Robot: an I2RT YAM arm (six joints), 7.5 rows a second.
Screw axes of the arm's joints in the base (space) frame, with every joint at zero. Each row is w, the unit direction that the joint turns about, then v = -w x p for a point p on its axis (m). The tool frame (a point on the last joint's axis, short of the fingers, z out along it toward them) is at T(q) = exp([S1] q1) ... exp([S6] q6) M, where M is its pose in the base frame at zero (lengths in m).
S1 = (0, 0, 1, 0.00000, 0.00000, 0.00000)
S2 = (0, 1, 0, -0.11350, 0.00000, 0.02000)
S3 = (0, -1, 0, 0.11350, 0.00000, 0.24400)
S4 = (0, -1, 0, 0.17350, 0.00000, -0.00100)
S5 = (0, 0, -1, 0.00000, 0.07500, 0.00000)
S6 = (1, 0, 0, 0.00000, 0.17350, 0.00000)
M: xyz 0.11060 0.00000 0.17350 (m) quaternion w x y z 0.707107 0 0.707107 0
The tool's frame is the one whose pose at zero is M.
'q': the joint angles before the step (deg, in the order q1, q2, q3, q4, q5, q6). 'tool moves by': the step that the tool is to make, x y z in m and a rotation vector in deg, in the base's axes. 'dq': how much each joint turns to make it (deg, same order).
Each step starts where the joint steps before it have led.
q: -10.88, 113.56, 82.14, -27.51, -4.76, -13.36
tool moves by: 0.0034, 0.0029, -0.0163, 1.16, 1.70, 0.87
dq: 0.39, 2.26, -0.19, 0.56, -0.95, 0.00
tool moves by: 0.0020, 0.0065, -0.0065, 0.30, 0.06, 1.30
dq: 0.87, 0.72, -0.47, 1.06, -0.46, -0.24
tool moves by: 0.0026, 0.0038, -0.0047, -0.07, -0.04, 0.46
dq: 0.57, 0.76, -0.01, 0.83, 0.11, 0.06
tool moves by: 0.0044, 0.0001, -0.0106, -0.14, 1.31, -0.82
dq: 0.17, 2.07, 0.86, 0.01, 0.77, 0.71
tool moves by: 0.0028, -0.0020, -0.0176, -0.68, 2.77, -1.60
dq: -0.07, 2.86, 0.71, -0.42, 1.67, 0.88
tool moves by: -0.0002, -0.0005, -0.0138, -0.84, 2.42, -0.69
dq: 0.05, 1.91, 0.08, -0.43, 1.40, 0.18
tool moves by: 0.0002, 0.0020, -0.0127, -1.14, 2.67, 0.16
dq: 0.39, 1.95, 0.47, -1.00, 1.51, -0.36
